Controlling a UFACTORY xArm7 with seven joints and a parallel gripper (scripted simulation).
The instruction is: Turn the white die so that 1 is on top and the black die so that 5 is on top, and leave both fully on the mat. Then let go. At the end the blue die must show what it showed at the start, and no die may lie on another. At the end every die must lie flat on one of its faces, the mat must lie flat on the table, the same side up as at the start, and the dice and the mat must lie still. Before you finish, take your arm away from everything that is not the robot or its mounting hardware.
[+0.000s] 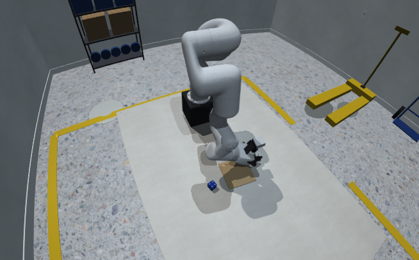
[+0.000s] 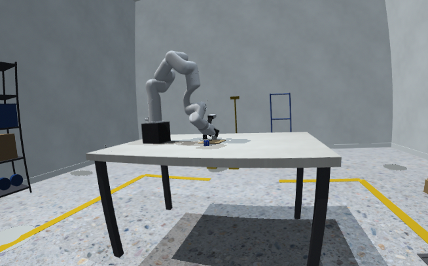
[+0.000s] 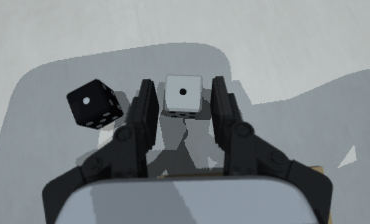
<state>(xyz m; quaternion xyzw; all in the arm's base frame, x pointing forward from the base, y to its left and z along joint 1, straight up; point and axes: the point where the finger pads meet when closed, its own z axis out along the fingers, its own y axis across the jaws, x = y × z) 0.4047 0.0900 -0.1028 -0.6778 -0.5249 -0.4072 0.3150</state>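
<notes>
My hand is 20 mm to the right of the white die and 20 mm above it. Round my hand: black die: 70 mm behind, 30 mm to the left, 20 mm below; blue die: 270 mm to the right, 20 mm below, 20 mm ahead; tan mat: 120 mm to the right, 40 mm below, 20 mm ahead.
</notes>
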